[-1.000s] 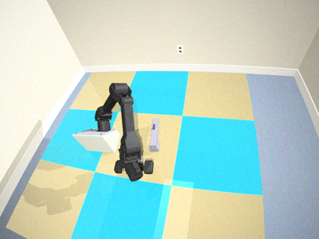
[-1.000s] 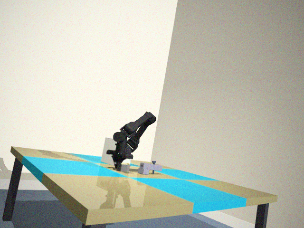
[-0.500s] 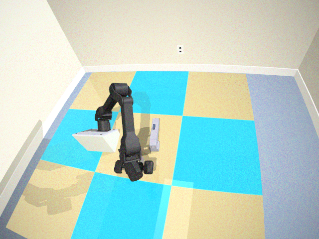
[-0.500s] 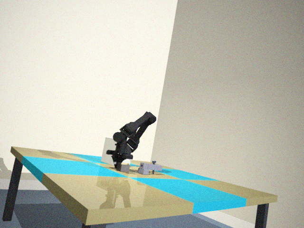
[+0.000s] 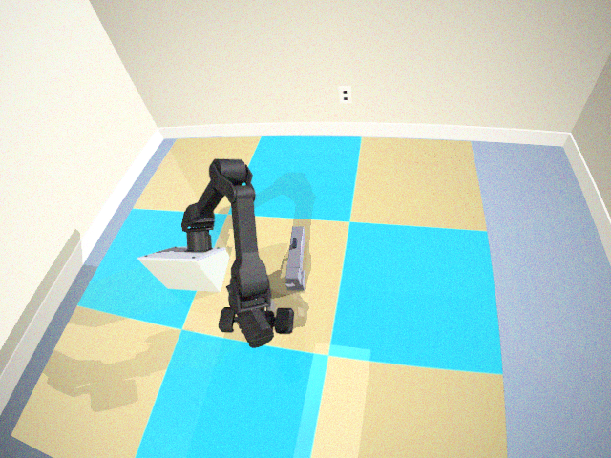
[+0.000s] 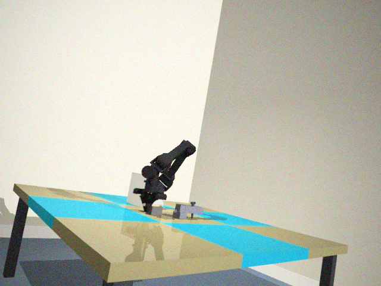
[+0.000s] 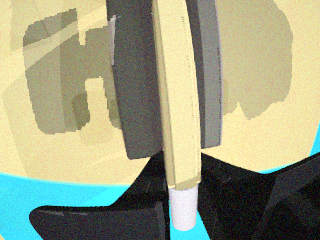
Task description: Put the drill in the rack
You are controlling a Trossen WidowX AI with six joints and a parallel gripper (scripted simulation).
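Right now my gripper tip is 4 cm to the right of the drill and 3 cm below it. Round my gripper tip: lavender grey block (22 cm to the left, 7 cm ahead, 3 cm above); then grey rack (5 cm to the left, 1 cm above); then dark blue key (24 cm to the left, 7 cm ahead, 4 cm above).
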